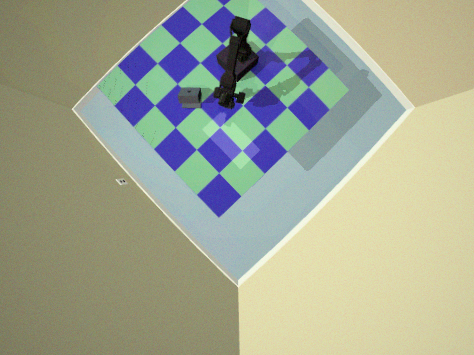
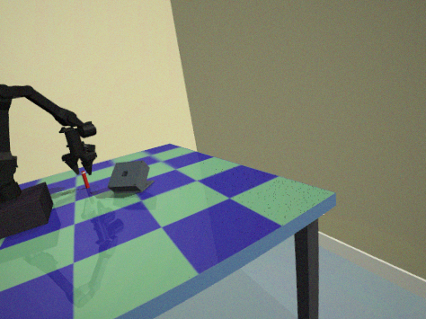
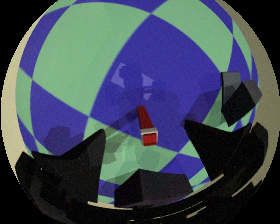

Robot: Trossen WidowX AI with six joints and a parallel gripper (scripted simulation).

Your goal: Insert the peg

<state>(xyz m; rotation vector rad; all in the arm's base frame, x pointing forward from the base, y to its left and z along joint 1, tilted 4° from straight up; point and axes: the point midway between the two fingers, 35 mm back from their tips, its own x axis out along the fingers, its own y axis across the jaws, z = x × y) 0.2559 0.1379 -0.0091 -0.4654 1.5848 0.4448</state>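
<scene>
Now: gripper tip 10 mm above the red peg. The rest, counted from my gripper tip: grey sloped panel 210 mm to the right, 160 mm ahead, 10 mm below.
</scene>
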